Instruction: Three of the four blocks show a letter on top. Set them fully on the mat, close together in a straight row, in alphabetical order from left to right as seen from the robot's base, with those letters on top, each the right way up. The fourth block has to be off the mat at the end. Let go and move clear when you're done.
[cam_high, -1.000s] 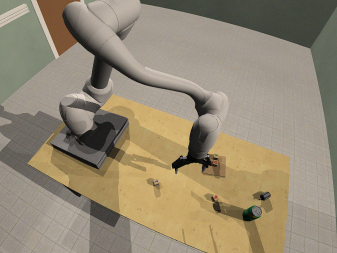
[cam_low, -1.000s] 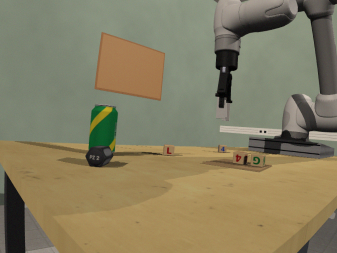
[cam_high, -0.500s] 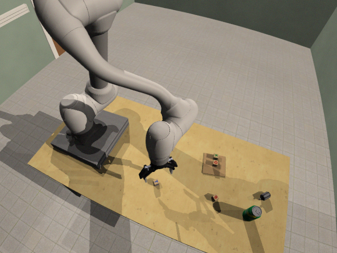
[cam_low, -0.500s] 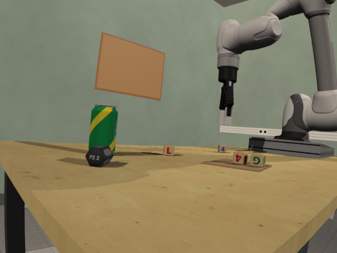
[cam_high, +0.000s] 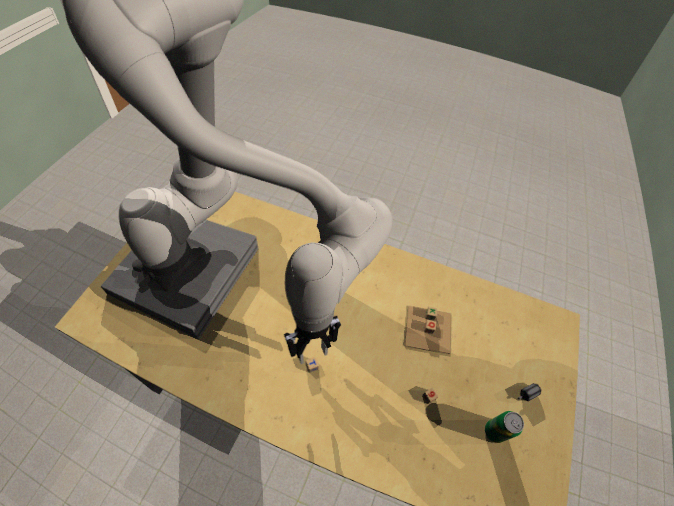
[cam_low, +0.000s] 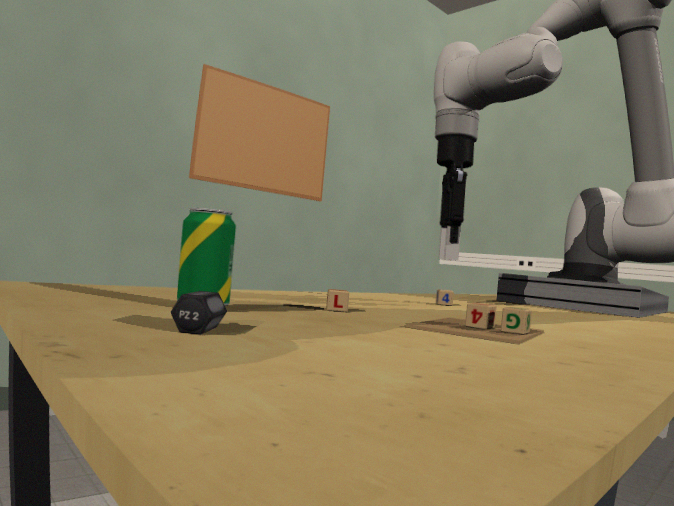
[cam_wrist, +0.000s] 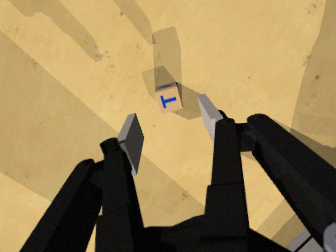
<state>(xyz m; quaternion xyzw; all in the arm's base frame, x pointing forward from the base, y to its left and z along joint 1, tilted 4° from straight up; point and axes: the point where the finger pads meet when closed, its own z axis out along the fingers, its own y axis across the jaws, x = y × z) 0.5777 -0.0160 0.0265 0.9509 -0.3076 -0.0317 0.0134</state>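
The T block lies 11 cm below my hand. Also, from my hand: yellow can (54 cm ahead, 11 cm to the left, 6 cm below); then brown mat (24 cm ahead, 29 cm to the left, 12 cm below).
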